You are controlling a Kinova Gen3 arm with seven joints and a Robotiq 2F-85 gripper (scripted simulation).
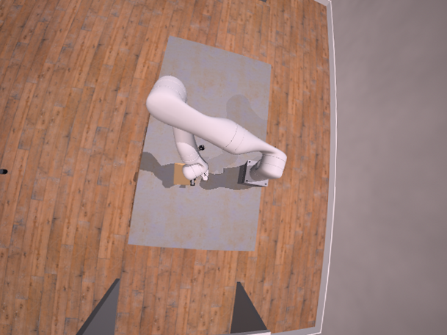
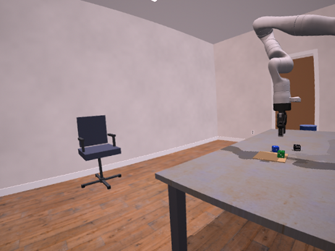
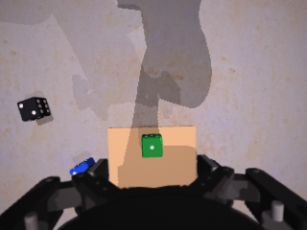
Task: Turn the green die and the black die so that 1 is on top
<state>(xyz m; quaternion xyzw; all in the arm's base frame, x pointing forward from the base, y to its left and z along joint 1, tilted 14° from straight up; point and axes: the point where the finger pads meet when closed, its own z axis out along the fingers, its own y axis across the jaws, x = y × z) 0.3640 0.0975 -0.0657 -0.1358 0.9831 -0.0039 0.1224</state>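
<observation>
Right now my hand is 1 cm past the black die, 19 cm to the left of it and 10 cm above it. The rest, counted from my hand: blue die (7 cm ahead, 9 cm to the right, 10 cm below); then tan mat (4 cm ahead, 1 cm to the left, 11 cm below); then green die (10 cm below).
</observation>
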